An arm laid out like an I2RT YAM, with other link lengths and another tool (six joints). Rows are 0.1 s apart.
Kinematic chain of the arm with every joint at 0, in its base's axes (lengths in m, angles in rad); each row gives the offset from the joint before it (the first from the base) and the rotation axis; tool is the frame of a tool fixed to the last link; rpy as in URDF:
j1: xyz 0 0 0.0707 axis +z
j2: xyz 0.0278 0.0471 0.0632 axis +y
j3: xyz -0.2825 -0.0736 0 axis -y
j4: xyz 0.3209 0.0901 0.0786 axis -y
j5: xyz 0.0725 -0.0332 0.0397 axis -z
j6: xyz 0.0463 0 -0.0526 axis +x
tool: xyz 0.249 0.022 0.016 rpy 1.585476 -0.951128 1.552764
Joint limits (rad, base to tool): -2.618..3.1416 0..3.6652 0..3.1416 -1.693..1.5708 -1.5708..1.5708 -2.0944..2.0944
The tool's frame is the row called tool.
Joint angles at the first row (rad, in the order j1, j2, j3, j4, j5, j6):
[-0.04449 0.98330 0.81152 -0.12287 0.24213 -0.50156]
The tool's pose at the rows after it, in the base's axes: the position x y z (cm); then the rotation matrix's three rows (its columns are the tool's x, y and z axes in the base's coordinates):
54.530 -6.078 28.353; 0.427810 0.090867 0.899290; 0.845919 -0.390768 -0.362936; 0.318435 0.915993 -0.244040
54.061 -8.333 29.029; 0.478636 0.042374 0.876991; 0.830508 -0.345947 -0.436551; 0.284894 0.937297 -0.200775
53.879 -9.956 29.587; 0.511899 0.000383 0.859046; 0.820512 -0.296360 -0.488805; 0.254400 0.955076 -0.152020
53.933 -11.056 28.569; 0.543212 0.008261 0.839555; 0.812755 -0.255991 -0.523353; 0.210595 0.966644 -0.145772
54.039 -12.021 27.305; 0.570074 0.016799 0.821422; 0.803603 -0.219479 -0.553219; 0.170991 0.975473 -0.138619
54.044 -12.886 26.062; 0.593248 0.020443 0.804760; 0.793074 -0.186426 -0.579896; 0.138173 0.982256 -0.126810
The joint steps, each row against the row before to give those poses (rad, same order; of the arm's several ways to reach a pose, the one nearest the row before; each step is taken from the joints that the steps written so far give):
[0.00001 -0.00306 -0.02146 0.05678 0.07677 -0.03064]
[-0.00001 -0.00615 -0.02607 0.05989 0.07976 -0.03680]
[0.00000 0.00302 -0.03215 0.08427 0.05835 -0.04600]
[0.00002 0.02449 -0.01995 0.04760 0.03992 -0.04145]
[-0.00002 0.02918 -0.02605 0.05981 0.03528 -0.03837]
[0.00001 0.02754 -0.03218 0.07026 0.03222 -0.03523]

